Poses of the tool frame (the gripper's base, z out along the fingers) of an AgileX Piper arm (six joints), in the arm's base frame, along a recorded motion.
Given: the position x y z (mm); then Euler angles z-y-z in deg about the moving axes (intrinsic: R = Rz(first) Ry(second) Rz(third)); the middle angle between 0 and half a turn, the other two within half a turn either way.
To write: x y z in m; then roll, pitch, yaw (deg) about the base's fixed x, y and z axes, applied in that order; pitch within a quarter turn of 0, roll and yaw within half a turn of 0. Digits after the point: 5 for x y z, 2 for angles.
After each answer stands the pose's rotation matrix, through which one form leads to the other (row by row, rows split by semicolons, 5 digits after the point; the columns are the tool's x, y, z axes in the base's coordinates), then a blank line. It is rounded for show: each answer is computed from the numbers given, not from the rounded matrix.
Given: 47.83 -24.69 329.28 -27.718 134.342 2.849
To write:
0.04783 -0.02469 0.32928 177.09 45.59 148.21
-0.59485 0.49530 0.63311; 0.36869 0.86800 -0.33264; -0.71430 0.03555 -0.69894

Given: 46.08 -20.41 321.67 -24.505 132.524 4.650
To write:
0.04608 -0.02041 0.32167 174.95 47.27 148.63
-0.57937 0.46327 0.67061; 0.35319 0.88420 -0.30569; -0.73457 0.05975 -0.67590

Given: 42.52 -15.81 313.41 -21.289 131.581 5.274
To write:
0.04252 -0.01581 0.31341 174.09 48.15 150.79
-0.58240 0.41838 0.69697; 0.32559 0.90567 -0.27158; -0.74485 0.06876 -0.66368

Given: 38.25 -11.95 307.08 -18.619 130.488 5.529
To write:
0.03825 -0.01195 0.30708 173.56 49.20 152.90
-0.58168 0.37707 0.72074; 0.29764 0.92328 -0.24282; -0.75700 0.07328 -0.64929

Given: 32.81 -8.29 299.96 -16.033 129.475 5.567
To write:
0.03281 -0.00829 0.29996 173.28 50.20 155.25
-0.58134 0.33416 0.74188; 0.26799 0.93954 -0.21319; -0.76826 0.07488 -0.63574

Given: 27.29 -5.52 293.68 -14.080 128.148 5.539
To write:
0.02729 -0.00552 0.29368 172.99 51.51 157.00
-0.57286 0.29997 0.76279; 0.24319 0.95092 -0.19132; -0.78275 0.07591 -0.61769

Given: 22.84 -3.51 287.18 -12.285 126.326 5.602
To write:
0.02284 -0.00351 0.28718 172.44 53.30 158.31
-0.55528 0.26826 0.78721; 0.22082 0.96013 -0.17142; -0.80181 0.07865 -0.59238

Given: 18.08 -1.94 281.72 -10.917 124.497 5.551
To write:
0.01808 -0.00194 0.28172 171.99 55.11 159.35
-0.53519 0.24229 0.80924; 0.20174 0.96692 -0.15608; -0.82029 0.07972 -0.56636

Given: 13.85 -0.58 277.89 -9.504 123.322 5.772
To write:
0.01385 -0.00058 0.27789 171.30 56.24 160.07
-0.52245 0.21877 0.82413; 0.18944 0.97215 -0.13797; -0.83136 0.08404 -0.54934

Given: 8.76 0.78 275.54 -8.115 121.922 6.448
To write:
0.00876 0.00078 0.27554 169.78 57.50 159.82
-0.50431 0.19905 0.84027; 0.18535 0.97534 -0.11981; -0.84340 0.09532 -0.52876

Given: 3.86 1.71 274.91 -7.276 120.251 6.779
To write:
0.00386 0.00171 0.27491 168.56 59.07 159.45
-0.48129 0.18475 0.85687; 0.18045 0.97748 -0.10940; -0.85779 0.10197 -0.50379

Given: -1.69 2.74 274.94 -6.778 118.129 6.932
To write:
-0.00169 0.00274 0.27494 167.28 61.10 158.76
-0.45050 0.17366 0.87572; 0.17508 0.97904 -0.10408; -0.87544 0.10644 -0.47146

